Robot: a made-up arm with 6 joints.
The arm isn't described. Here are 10 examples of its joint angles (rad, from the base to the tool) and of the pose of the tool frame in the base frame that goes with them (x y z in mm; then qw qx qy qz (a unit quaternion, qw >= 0)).
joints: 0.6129 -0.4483 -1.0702 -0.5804 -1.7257 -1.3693
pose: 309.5 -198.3 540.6 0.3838 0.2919 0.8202 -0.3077
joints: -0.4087 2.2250 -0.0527 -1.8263 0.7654 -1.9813
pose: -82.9 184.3 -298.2 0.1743 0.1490 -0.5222 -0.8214
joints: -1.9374 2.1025 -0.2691 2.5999 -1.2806 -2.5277
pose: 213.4 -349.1 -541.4 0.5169 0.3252 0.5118 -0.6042
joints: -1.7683 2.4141 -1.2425 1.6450 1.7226 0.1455
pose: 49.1 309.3 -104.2 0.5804 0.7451 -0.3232 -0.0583
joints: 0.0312 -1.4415 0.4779 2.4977 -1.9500 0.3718
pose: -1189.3 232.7 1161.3 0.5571 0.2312 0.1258 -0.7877
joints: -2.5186 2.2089 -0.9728 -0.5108 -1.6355 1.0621
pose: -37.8 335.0 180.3 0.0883 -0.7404 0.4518 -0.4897
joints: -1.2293 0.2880 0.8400 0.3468 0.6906 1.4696
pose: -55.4 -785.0 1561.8 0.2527 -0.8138 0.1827 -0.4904
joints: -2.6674 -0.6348 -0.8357 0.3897 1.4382 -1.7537
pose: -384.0 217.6 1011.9 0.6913 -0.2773 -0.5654 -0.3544
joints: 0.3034 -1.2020 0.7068 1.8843 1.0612 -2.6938
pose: -1214.5 -326.1 1256.1 0.4940 -0.1142 -0.5092 0.6954
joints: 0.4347 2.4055 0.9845 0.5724 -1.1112 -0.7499
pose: 848.4 34.7 -759.1 0.4928 -0.2095 0.8410 -0.0781
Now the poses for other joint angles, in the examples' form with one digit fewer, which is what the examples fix.
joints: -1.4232 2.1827 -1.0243 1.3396 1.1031 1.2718
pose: -118 102 -269 0.873 0.201 0.049 0.442
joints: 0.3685 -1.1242 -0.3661 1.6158 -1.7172 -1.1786
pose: -390 -142 1539 0.865 0.080 -0.140 -0.476
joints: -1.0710 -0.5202 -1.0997 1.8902 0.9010 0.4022
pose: 264 -280 1020 0.583 -0.667 0.264 0.380
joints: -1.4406 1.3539 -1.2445 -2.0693 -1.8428 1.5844
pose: 157 76 467 0.359 0.861 -0.310 -0.183
